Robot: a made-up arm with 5 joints. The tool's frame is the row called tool. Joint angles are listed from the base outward.
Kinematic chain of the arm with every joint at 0, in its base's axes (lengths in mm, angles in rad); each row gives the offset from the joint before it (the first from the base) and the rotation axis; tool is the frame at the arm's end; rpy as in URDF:
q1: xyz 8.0 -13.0 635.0 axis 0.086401 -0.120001 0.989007
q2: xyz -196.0 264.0 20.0 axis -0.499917 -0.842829 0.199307
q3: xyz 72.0 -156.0 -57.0 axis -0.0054 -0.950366 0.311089
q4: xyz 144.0 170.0 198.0 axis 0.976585 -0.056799 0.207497
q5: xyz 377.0 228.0 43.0 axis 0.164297 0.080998 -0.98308
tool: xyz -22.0 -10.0 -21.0 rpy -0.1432 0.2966 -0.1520
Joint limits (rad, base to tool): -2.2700..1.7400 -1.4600..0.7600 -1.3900..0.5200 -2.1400..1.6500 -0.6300..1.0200
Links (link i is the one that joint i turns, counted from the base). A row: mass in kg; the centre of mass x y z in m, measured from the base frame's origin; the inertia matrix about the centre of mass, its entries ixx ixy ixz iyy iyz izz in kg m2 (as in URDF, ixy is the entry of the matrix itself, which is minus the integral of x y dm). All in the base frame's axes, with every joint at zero. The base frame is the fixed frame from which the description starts. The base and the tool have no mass.
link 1: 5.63; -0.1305 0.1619 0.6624; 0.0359 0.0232 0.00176 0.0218 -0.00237 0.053
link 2: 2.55; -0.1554 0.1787 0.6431; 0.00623 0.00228 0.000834 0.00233 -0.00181 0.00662
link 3: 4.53; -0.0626 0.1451 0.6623; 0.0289 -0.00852 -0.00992 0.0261 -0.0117 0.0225
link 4: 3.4; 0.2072 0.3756 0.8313; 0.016 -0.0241 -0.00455 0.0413 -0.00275 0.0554
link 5: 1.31; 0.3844 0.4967 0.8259; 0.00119 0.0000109 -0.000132 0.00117 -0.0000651 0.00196
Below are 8 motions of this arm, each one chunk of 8 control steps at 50 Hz.
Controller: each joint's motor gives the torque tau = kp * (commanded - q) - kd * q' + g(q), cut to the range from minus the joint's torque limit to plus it. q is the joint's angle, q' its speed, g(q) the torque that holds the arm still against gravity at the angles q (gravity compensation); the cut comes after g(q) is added. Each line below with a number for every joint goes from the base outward.
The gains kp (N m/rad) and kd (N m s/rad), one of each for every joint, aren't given. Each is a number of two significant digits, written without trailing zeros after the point. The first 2 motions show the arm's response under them.
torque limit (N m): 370 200 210 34 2
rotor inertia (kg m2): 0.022 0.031 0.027 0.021 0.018
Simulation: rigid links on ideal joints. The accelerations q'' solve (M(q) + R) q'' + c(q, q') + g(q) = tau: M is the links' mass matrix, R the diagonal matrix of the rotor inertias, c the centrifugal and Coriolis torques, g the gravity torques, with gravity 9.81 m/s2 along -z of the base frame. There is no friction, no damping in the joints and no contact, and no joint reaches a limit. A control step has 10 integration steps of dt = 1/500 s. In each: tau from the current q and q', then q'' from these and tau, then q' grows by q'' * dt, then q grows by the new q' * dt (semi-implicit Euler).
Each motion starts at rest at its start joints. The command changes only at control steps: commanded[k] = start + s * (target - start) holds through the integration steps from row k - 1 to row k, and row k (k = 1, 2, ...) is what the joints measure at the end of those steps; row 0 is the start. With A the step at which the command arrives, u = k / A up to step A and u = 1 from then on. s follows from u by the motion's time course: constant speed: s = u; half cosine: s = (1 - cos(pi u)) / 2; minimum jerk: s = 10 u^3 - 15 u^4 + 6 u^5; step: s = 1 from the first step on.
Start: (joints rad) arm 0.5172 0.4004 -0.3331 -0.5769 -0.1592
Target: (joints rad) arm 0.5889 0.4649 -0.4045 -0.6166 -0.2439
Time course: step
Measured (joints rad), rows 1 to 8:
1: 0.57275 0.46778 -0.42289 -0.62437 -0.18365
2: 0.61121 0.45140 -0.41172 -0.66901 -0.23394
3: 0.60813 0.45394 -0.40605 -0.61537 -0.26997
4: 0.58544 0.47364 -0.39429 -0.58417 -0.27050
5: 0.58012 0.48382 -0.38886 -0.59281 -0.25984
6: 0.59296 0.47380 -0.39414 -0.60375 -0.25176
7: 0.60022 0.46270 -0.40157 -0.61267 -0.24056
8: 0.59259 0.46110 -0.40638 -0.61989 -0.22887
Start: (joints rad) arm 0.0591 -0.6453 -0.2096 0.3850 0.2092
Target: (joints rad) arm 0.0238 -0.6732 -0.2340 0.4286 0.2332
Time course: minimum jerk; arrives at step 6
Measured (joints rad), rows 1 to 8:
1: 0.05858 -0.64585 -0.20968 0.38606 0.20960
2: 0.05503 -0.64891 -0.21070 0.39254 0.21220
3: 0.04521 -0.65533 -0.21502 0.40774 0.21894
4: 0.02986 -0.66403 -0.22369 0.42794 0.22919
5: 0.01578 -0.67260 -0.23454 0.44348 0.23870
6: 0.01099 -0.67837 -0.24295 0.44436 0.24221
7: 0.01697 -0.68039 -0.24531 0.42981 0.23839
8: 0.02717 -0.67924 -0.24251 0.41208 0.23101
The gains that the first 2 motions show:
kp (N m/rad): 5100 3100 2500 530 36
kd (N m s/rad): 24 20 15 2.8 0.32
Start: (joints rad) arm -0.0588 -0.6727 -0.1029 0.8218 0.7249
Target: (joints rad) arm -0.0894 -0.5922 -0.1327 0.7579 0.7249
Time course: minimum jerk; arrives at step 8
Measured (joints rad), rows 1 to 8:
1: -0.05926 -0.67150 -0.10360 0.82072 0.72468
2: -0.06211 -0.66470 -0.10733 0.81397 0.72361
3: -0.06855 -0.65051 -0.11409 0.79882 0.72221
4: -0.07668 -0.63176 -0.12184 0.78095 0.72207
5: -0.08395 -0.61309 -0.12799 0.76717 0.72390
6: -0.08883 -0.59847 -0.13080 0.76010 0.72683
7: -0.09056 -0.59041 -0.13009 0.75966 0.72928
8: -0.08966 -0.58846 -0.12768 0.76293 0.72977

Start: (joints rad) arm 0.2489 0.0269 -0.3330 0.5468 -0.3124
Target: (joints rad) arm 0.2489 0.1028 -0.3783 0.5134 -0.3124
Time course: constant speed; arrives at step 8
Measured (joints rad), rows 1 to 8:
1: 0.24856 0.03652 -0.33985 0.54203 -0.31289
2: 0.24781 0.04668 -0.34569 0.53448 -0.31329
3: 0.24832 0.05571 -0.35146 0.53131 -0.31344
4: 0.24862 0.06530 -0.35672 0.52763 -0.31330
5: 0.24864 0.07541 -0.36174 0.52358 -0.31284
6: 0.24877 0.08529 -0.36682 0.52042 -0.31219
7: 0.24887 0.09502 -0.37208 0.51693 -0.31160
8: 0.24891 0.10462 -0.37762 0.51269 -0.31130

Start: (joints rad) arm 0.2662 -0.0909 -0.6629 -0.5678 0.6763
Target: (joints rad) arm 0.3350 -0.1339 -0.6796 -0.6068 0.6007
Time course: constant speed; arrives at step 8
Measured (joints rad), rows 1 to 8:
1: 0.27111 -0.09242 -0.66281 -0.56999 0.67347
2: 0.28320 -0.09767 -0.66326 -0.57309 0.66442
3: 0.29719 -0.10571 -0.66535 -0.57633 0.65016
4: 0.30744 -0.11365 -0.66924 -0.58294 0.63510
5: 0.31329 -0.12008 -0.67414 -0.59335 0.62308
6: 0.31843 -0.12570 -0.67873 -0.60372 0.61490
7: 0.32635 -0.13142 -0.68184 -0.61056 0.60882
8: 0.33701 -0.13719 -0.68320 -0.61333 0.60236

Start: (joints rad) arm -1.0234 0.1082 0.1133 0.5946 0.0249
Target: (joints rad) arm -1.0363 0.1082 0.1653 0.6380 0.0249
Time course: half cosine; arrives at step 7
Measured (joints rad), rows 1 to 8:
1: -1.02441 0.10759 0.11510 0.59473 0.02472
2: -1.02743 0.10631 0.12046 0.59772 0.02394
3: -1.03164 0.10509 0.12916 0.60660 0.02247
4: -1.03528 0.10461 0.14048 0.61967 0.02098
5: -1.03698 0.10568 0.15293 0.63255 0.02054
6: -1.03629 0.10844 0.16433 0.64195 0.02206
7: -1.03362 0.11212 0.17218 0.64682 0.02574
8: -1.03101 0.11483 0.17608 0.64720 0.03042

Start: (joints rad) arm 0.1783 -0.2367 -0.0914 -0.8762 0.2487
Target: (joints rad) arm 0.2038 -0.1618 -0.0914 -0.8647 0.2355
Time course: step
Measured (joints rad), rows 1 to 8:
1: 0.19762 -0.17790 -0.12469 -0.90681 0.25036
2: 0.20491 -0.16816 -0.09772 -0.90113 0.24636
3: 0.20614 -0.15557 -0.08259 -0.84609 0.23266
4: 0.20808 -0.14650 -0.07032 -0.81672 0.22533
5: 0.21138 -0.14354 -0.06520 -0.82473 0.22509
6: 0.21105 -0.14922 -0.07266 -0.83875 0.22654
7: 0.20594 -0.15909 -0.08736 -0.85540 0.23068
8: 0.19992 -0.16781 -0.10079 -0.87846 0.23790

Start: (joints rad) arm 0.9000 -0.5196 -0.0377 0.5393 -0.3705
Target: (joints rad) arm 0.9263 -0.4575 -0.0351 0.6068 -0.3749
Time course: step
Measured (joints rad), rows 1 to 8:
1: 0.91803 -0.47738 -0.07502 0.59357 -0.38368
2: 0.92566 -0.46827 -0.04942 0.58906 -0.39759
3: 0.93224 -0.45159 -0.02754 0.60202 -0.39705
4: 0.93413 -0.44072 -0.00999 0.62344 -0.37699
5: 0.93223 -0.43675 -0.00314 0.63836 -0.34937
6: 0.92938 -0.43994 -0.00824 0.63705 -0.33175
7: 0.92721 -0.44868 -0.02217 0.62181 -0.33496
8: 0.92543 -0.45955 -0.03901 0.60204 -0.35727

